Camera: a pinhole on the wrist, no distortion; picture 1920 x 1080 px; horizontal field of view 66.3 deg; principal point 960.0 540.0 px. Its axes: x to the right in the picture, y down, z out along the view. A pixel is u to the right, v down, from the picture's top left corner.
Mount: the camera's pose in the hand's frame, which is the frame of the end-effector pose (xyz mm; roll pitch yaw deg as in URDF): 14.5 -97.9 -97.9 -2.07 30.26 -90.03
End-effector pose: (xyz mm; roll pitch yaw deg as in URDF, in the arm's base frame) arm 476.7 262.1 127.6 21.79 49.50 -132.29
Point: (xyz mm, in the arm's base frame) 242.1 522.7 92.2
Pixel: 1590.1 433.5
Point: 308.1 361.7 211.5
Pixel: 445.6 160.7
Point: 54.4 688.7 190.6
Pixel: 1591.7 251.1
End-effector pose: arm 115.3 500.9 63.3 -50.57 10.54 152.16
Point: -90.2 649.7 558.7
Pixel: 1195.3 882.9
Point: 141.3 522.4 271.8
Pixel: 722.0 33.5
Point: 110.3 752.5 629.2
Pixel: 1761.7 493.0
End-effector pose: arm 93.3 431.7 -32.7 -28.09 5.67 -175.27
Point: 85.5 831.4 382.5
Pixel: 1760.8 228.6
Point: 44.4 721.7 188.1
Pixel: 1786.4 423.8
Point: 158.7 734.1 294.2
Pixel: outside the picture
